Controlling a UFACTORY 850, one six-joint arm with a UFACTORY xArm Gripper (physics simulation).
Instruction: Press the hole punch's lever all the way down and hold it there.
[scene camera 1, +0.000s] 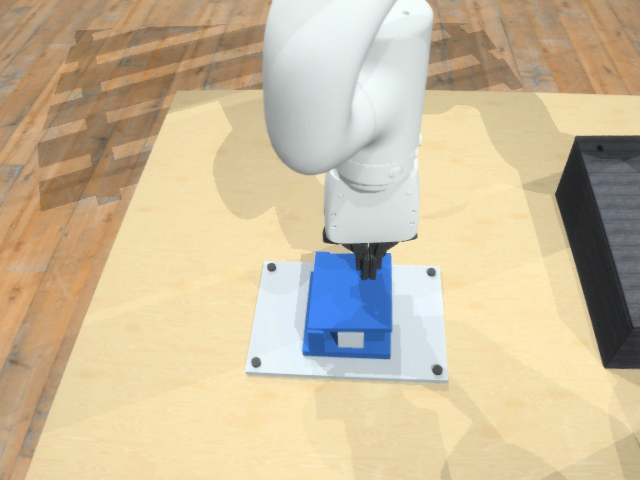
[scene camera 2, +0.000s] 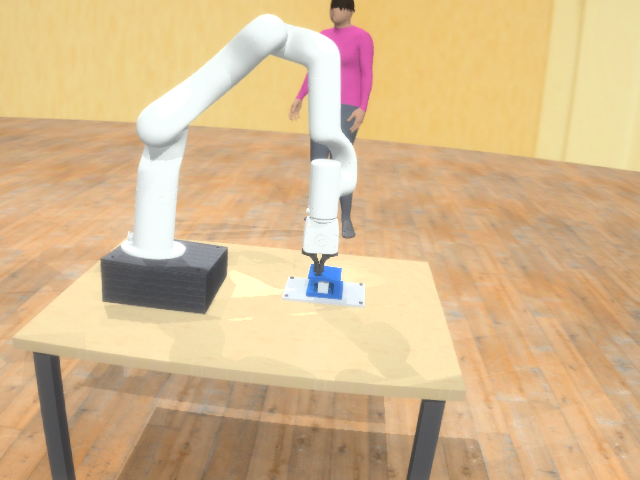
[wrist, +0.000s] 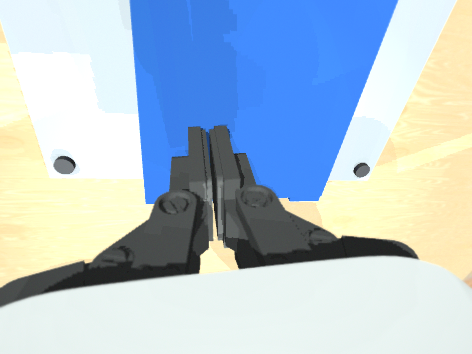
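Note:
Scene camera 1 shows a blue lever (scene camera 1: 341, 301). In scene camera 2 the gripper (scene camera 2: 318, 274) appears, together with a white plate (scene camera 2: 353, 294). The wrist view takes in the gripper (wrist: 207, 155) and the lever (wrist: 286, 86).

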